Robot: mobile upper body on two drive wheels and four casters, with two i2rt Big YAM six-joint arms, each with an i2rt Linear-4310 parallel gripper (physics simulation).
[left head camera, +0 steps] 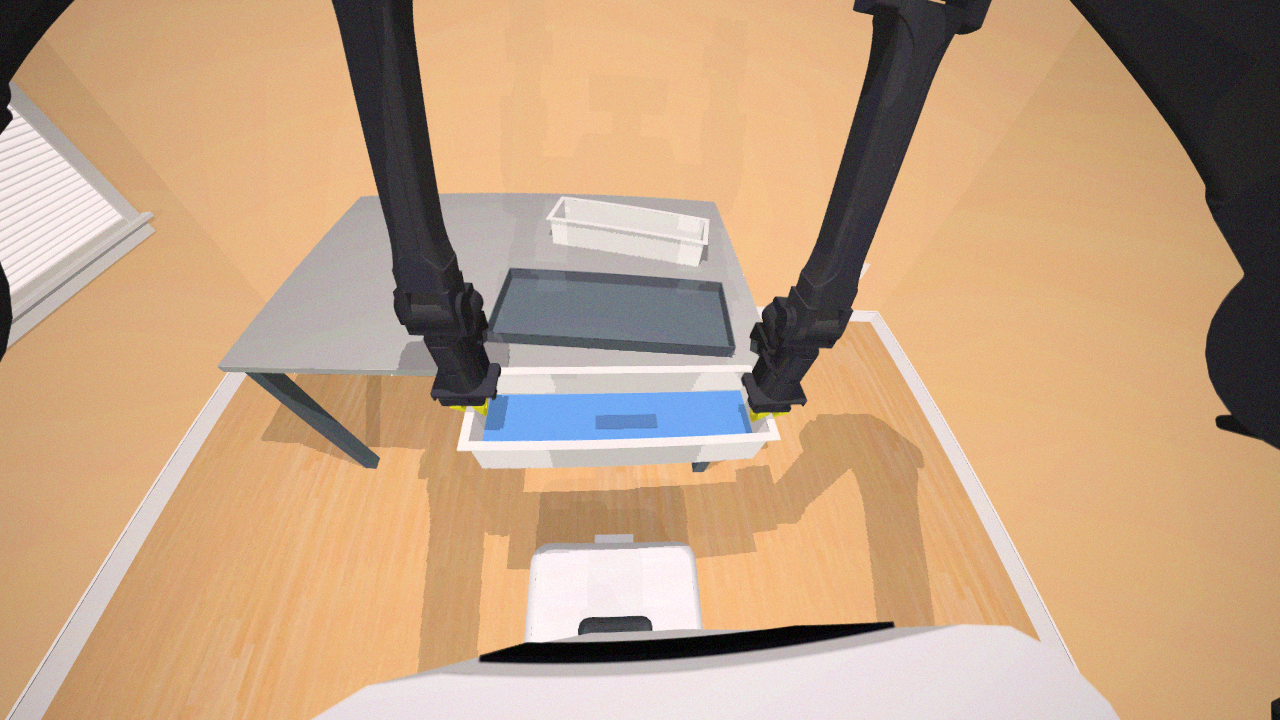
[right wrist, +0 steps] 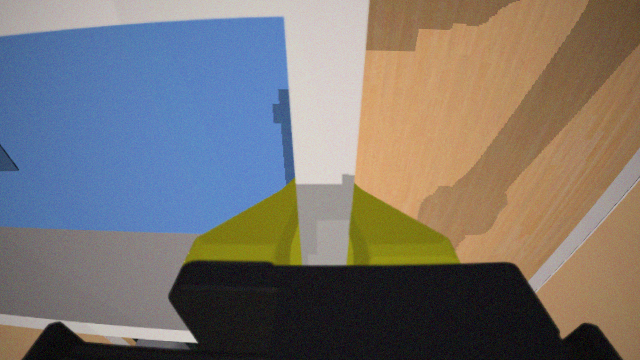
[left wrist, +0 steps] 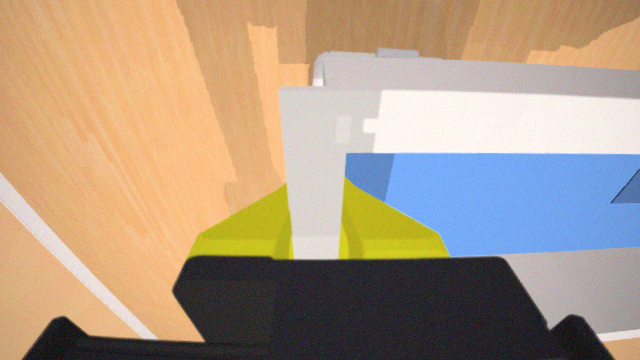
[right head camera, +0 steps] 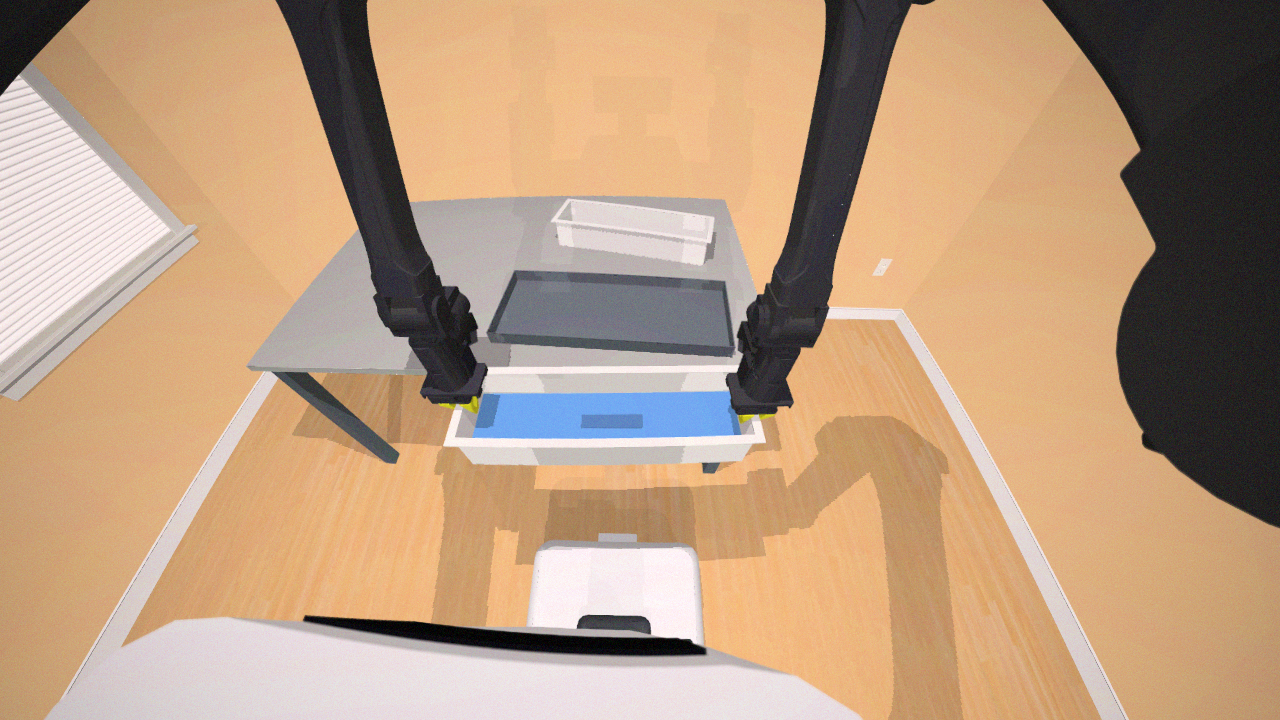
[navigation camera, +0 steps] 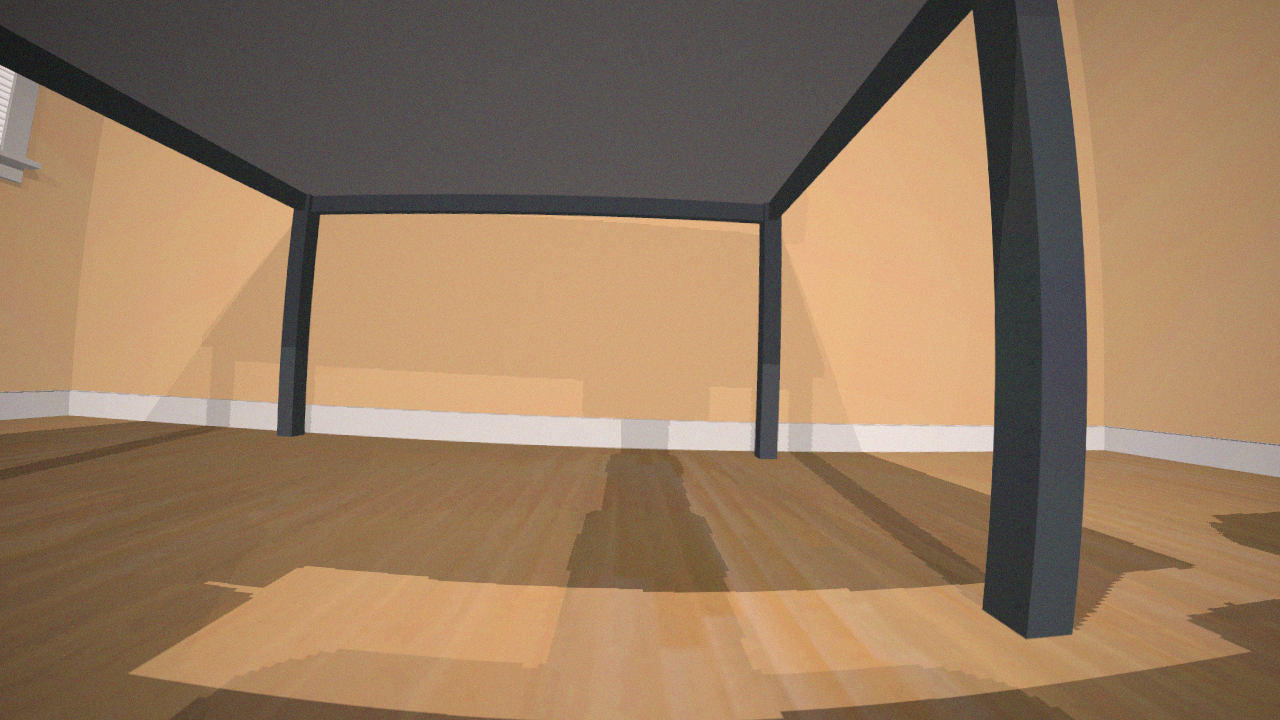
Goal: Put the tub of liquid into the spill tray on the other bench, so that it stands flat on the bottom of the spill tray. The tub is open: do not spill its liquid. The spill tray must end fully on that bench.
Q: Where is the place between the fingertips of my left gripper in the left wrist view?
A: At 318,179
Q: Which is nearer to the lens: the white bin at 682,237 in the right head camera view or the blue liquid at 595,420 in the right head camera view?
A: The blue liquid.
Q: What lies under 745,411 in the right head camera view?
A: My right gripper.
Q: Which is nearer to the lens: the white bin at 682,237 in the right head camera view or the dark grey spill tray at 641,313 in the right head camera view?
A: The dark grey spill tray.
